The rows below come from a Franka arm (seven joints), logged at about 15 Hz.
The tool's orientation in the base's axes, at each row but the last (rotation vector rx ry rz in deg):
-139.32 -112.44 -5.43
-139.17 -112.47 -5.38
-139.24 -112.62 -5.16
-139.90 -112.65 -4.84
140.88 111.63 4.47
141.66 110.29 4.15
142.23 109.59 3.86
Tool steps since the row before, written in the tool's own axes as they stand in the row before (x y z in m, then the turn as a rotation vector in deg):
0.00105 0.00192 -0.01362 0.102 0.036 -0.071
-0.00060 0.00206 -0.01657 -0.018 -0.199 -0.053
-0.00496 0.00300 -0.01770 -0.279 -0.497 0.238
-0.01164 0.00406 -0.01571 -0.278 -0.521 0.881
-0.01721 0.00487 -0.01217 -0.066 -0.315 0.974
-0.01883 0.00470 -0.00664 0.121 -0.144 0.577
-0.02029 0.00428 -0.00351 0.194 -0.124 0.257
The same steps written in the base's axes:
0.00159 -0.00006 0.01370 0.054 0.088 0.078
0.00129 -0.00187 0.01655 -0.200 0.022 0.047
0.00127 -0.00632 0.01748 -0.535 -0.157 -0.265
0.00089 -0.01283 0.01528 -0.534 -0.126 -0.908
0.00032 -0.01820 0.01169 -0.281 0.035 -0.986
-0.00032 -0.01955 0.00619 -0.086 0.166 -0.577
-0.00116 -0.02078 0.00304 -0.061 0.224 -0.255

